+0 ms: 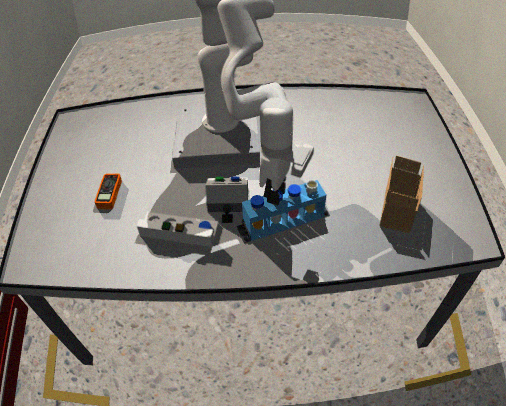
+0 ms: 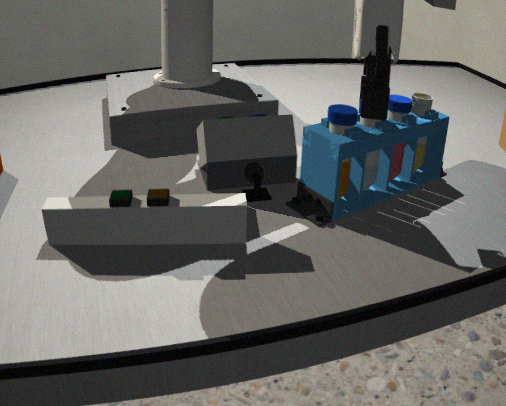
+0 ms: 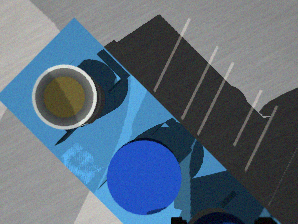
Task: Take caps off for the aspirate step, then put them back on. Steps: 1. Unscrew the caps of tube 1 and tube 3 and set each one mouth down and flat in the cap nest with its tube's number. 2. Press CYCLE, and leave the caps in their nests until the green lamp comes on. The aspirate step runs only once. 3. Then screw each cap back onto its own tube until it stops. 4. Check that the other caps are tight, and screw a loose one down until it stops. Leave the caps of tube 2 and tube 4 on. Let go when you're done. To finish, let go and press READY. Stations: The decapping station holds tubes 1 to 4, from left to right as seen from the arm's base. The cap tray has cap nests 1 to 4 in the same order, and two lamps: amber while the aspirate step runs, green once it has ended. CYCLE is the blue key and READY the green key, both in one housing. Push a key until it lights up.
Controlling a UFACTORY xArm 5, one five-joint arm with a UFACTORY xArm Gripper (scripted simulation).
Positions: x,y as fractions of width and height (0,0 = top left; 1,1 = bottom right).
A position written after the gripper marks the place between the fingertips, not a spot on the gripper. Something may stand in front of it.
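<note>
The gripper (image 2: 0.74,0.28) appears in image 2, and image 1 also shows the gripper (image 1: 0.55,0.49). The scene includes a blue cap (image 3: 0.48,0.77) and a cardboard box (image 1: 0.79,0.52), and in image 3 the cardboard box is out of frame.
</note>
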